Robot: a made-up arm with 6 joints.
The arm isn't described. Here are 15 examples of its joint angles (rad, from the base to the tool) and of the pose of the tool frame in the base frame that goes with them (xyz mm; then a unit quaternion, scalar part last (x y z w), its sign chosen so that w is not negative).
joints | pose
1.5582 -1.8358 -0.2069 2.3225 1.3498 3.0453 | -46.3 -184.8 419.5 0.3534 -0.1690 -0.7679 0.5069
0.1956 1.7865 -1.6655 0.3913 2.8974 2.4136 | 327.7 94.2 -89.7 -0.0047 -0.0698 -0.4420 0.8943
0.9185 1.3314 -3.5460 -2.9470 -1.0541 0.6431 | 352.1 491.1 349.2 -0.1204 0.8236 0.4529 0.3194
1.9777 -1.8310 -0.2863 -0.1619 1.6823 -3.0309 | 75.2 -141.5 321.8 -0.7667 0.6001 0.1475 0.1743
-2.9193 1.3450 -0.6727 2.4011 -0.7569 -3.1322 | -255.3 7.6 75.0 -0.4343 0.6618 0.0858 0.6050
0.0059 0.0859 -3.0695 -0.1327 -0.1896 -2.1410 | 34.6 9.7 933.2 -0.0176 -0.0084 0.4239 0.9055
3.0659 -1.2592 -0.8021 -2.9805 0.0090 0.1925 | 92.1 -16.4 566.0 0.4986 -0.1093 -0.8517 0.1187
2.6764 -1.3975 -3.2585 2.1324 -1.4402 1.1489 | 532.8 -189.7 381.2 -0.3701 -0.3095 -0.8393 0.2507
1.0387 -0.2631 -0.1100 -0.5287 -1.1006 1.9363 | 43.7 167.2 499.7 -0.7500 0.0902 0.0387 0.6541
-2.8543 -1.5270 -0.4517 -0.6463 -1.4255 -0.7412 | 286.3 32.6 505.5 0.2049 0.2584 -0.2960 0.8965
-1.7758 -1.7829 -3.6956 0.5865 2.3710 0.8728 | 170.0 560.3 96.1 0.2026 0.0342 0.7723 0.6011
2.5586 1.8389 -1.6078 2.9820 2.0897 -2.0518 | -388.1 238.0 -212.0 -0.4214 -0.4233 0.2710 0.7548
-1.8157 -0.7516 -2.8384 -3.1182 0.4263 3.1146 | 93.5 372.0 855.1 -0.2650 0.3303 0.5571 0.7143
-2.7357 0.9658 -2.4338 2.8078 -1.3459 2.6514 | -521.6 -193.4 352.0 0.4508 -0.8754 -0.1663 0.0532
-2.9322 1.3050 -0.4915 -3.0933 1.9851 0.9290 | -321.2 -63.7 -8.3 0.7782 -0.2972 -0.4784 0.2778
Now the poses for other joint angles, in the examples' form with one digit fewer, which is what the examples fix.
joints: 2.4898 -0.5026 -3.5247 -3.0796 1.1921 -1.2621
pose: 343 -258 743 0.820 0.263 0.317 0.397
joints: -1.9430 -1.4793 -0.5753 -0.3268 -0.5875 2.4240
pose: 112 207 586 0.041 0.269 -0.954 0.122
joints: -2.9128 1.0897 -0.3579 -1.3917 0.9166 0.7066
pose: -216 -26 86 -0.497 0.657 0.307 0.476
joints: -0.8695 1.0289 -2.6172 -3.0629 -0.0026 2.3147
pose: 446 -521 374 0.701 -0.042 0.492 0.515
